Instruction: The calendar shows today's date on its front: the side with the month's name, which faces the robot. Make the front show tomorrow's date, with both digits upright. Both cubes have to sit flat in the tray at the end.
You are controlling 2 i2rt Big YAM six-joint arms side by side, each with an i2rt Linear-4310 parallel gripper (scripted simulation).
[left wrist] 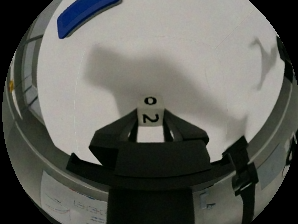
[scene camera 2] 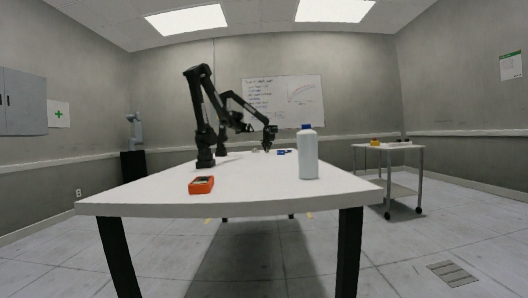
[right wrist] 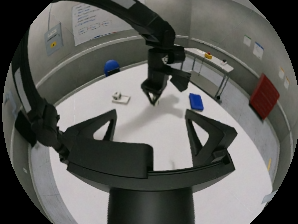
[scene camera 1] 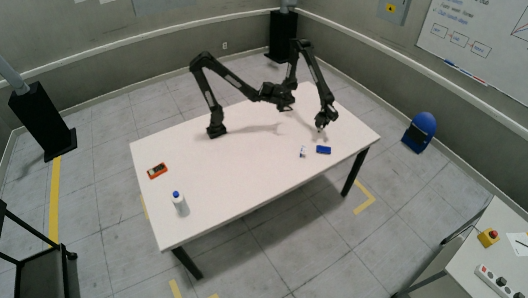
Scene:
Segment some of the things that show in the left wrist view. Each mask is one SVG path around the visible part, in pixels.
The left gripper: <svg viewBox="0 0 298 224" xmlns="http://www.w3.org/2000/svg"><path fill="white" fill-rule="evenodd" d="M69 157L67 168L65 168L69 173L72 173L73 176L84 181L84 183L109 193L108 206L106 206L106 224L196 224L196 220L194 220L193 193L218 183L218 181L225 179L226 176L235 171L230 153L226 153L221 160L210 163L208 148L206 148L210 140L208 133L204 129L197 127L197 125L173 115L166 108L164 109L164 120L162 120L164 143L137 143L138 116L136 108L128 113L128 115L94 132L88 148L93 153L93 156L100 161L101 165L78 159L74 152Z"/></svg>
A white cube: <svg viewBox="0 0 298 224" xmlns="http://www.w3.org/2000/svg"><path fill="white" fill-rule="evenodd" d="M138 96L138 127L162 127L165 109L162 96Z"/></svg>

